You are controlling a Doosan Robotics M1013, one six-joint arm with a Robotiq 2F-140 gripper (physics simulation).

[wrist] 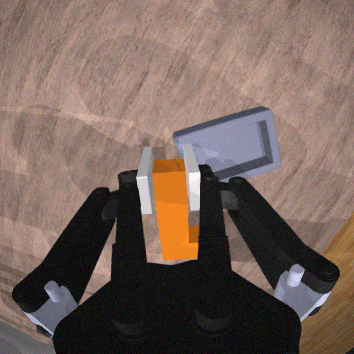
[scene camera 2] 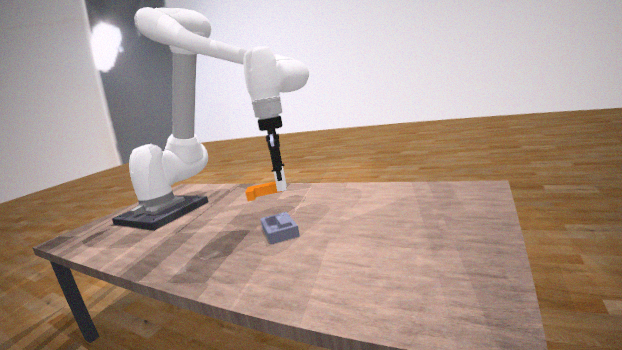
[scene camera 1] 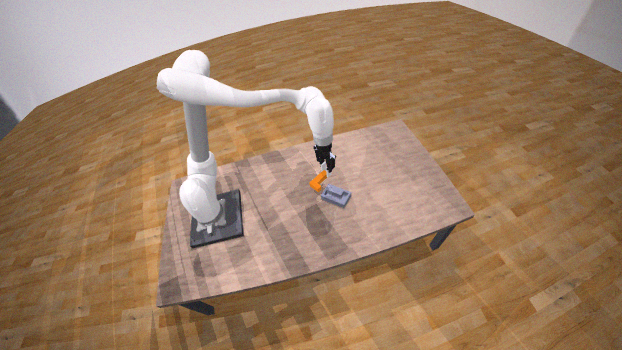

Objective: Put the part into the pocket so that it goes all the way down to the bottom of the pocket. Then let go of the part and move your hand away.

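Frame: origin at the arm's base, x ahead, y left, z up, level; metres.
Seen in the pictures: gripper, between the fingertips: [wrist: 168, 159] [scene camera 2: 282, 188] [scene camera 1: 326, 173]; arm's base, origin of its link: [scene camera 2: 158, 206] [scene camera 1: 212, 215].
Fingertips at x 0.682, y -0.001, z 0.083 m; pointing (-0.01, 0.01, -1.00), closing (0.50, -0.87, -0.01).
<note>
Pixels of each thing's top centre, then the offset from my fingertips to it. Level surfaces: height alone.
- orange L-shaped part, centre of its top: [wrist: 187, 221] [scene camera 2: 263, 185] [scene camera 1: 320, 178] 0.025 m up, 0.042 m back, 0.041 m right
- grey-blue block with the pocket, centre of its top: [wrist: 232, 153] [scene camera 2: 277, 221] [scene camera 1: 336, 193] 0.077 m down, 0.021 m ahead, 0.086 m right
- wooden table, height of its surface: 0.113 m down
An orange L-shaped part [scene camera 1: 317, 182] [scene camera 2: 262, 190] [wrist: 172, 215] is held by one arm between the white fingertips of my gripper [scene camera 1: 327, 171] [scene camera 2: 280, 184] [wrist: 168, 159], which is shut on it. The part is in the air above the table, beside the pocket block. The grey-blue block with the pocket [scene camera 1: 336, 201] [scene camera 2: 284, 235] [wrist: 272, 140] stands on the table. In the wrist view it is ahead and to the right of the fingertips, and its near left corner is hidden behind the right finger. In the scene views the part is up and to the left of the block.
The wooden table [scene camera 1: 390, 170] [scene camera 2: 400, 250] carries the block and the arm's dark base plate [scene camera 1: 235, 220] [scene camera 2: 145, 222] at its left end. Shadows lie across the table top. The table's edge shows at the lower right in the wrist view.
</note>
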